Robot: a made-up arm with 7 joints. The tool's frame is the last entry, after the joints. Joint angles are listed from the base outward.
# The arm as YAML. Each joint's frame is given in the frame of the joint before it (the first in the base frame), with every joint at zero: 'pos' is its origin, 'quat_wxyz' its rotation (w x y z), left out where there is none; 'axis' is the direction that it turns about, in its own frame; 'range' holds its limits. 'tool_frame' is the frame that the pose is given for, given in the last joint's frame.
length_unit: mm
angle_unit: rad
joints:
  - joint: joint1
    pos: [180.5, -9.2, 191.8]
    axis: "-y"
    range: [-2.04, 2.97]
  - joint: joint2
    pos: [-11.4, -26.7, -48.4]
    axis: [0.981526, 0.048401, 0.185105]
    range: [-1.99, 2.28]
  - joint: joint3
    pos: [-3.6, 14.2, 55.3]
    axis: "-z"
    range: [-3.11, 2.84]
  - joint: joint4
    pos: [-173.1, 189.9, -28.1]
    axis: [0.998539, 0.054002, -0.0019]
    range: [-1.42, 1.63]
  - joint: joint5
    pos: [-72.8, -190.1, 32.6]
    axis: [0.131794, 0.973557, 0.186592]
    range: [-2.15, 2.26]
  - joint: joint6
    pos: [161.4, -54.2, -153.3]
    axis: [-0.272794, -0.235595, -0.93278]
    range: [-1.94, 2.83]
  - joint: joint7
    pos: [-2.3, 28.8, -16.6]
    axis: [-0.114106, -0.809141, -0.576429]
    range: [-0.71, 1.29]
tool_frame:
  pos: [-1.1, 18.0, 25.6]
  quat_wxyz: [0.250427, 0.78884, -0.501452, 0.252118]
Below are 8 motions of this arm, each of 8 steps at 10 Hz.
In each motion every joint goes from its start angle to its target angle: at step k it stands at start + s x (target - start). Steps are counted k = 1, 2, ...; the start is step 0. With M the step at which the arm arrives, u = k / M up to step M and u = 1 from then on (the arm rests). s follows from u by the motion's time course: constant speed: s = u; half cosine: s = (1 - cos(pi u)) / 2; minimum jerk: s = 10 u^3 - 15 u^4 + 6 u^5.
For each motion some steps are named. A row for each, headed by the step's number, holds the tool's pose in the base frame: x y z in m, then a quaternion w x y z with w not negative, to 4 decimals.
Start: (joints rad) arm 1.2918 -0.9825 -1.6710 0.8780 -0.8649 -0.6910 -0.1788
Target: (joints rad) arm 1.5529 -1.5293 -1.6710 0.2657 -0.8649 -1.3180 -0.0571
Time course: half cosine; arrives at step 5
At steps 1, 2, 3, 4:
1: 0.2436 -0.1712 0.1612 0.2099 0.7544 0.1520 0.6031
2: 0.2145 -0.1497 0.1935 0.3070 0.7076 0.1973 0.6050
3: 0.1809 -0.1099 0.2241 0.4289 0.6585 0.2408 0.5696
4: 0.1601 -0.0682 0.2417 0.5224 0.6285 0.2636 0.5125

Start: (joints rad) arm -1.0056 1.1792 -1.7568 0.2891 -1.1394 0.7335 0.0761
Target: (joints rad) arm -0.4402 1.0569 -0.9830 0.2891 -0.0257 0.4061 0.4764
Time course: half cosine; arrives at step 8
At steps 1, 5, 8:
1: 0.2162 -0.0847 0.1103 0.4275 -0.4274 0.7132 0.3548
5: 0.0979 0.0263 0.1268 0.3324 -0.6883 0.6206 0.1753
8: 0.0298 0.0570 0.1005 0.2759 -0.7751 0.5577 0.1098

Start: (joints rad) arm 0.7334 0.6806 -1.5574 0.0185 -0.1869 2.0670 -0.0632
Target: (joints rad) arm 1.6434 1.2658 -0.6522 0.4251 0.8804 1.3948 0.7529
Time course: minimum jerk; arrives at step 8
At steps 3, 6, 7, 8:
3: 0.3234 0.0385 0.0880 0.3616 -0.4779 0.6855 -0.4136
6: 0.3792 0.1305 -0.0758 0.4089 -0.4456 0.5199 -0.6032
7: 0.3826 0.1351 -0.0990 0.4209 -0.4497 0.4784 -0.6258
8: 0.3832 0.1355 -0.1032 0.4232 -0.4506 0.4703 -0.6298

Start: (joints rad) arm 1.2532 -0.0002 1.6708 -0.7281 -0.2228 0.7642 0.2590
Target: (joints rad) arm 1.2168 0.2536 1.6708 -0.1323 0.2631 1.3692 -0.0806
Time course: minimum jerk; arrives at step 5
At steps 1, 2, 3, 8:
1: 0.1128 0.0106 0.1745 0.2355 -0.3414 -0.9075 -0.0660
2: 0.1571 0.0179 0.1381 0.1805 -0.2803 -0.9279 -0.1669
3: 0.2253 0.0460 0.1050 0.1150 -0.1756 -0.9297 -0.3027
8: 0.2825 0.0868 0.0960 0.0709 -0.0731 -0.9063 -0.4102

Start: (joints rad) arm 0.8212 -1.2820 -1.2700 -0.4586 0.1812 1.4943 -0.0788
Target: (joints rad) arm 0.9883 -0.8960 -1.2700 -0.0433 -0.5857 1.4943 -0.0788
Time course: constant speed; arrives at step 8
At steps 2, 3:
2: 0.2023 -0.0557 0.2122 0.3197 -0.0128 -0.4109 0.8537
3: 0.2105 -0.0456 0.2108 0.2623 0.0185 -0.4468 0.8551

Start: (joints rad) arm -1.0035 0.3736 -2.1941 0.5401 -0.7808 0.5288 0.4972
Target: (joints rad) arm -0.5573 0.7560 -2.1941 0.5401 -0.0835 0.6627 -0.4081
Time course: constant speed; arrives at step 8
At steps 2, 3, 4, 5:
2: 0.0828 0.0107 0.1140 0.3341 -0.8568 0.2667 0.2885
3: 0.0702 0.0128 0.1055 0.3607 -0.8805 0.1786 0.2503
4: 0.0588 0.0152 0.0946 0.3786 -0.8976 0.0889 0.2076
5: 0.0486 0.0181 0.0814 0.3875 -0.9077 -0.0012 0.1611

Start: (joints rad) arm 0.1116 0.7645 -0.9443 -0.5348 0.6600 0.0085 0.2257
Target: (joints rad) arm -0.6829 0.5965 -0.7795 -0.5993 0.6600 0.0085 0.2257
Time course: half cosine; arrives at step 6
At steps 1, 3, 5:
1: 0.1094 -0.1519 -0.0109 0.0553 0.9027 -0.1351 0.4047
3: 0.0372 -0.1626 0.0448 0.1382 0.9520 -0.1349 0.2374
5: -0.0041 -0.1703 0.1241 0.2207 0.9668 -0.1100 0.0671

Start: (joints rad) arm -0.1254 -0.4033 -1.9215 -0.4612 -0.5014 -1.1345 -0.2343
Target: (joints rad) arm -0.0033 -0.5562 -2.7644 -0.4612 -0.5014 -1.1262 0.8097
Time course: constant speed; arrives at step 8
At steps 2, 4, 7, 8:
2: 0.2460 -0.0206 0.2652 0.1615 -0.4980 -0.8140 -0.2515
4: 0.2556 -0.0026 0.2580 0.2695 -0.5192 -0.7886 -0.1896
7: 0.2640 0.0264 0.2429 0.3976 -0.5557 -0.7282 -0.0539
8: 0.2650 0.0360 0.2368 0.4286 -0.5689 -0.7018 0.0000

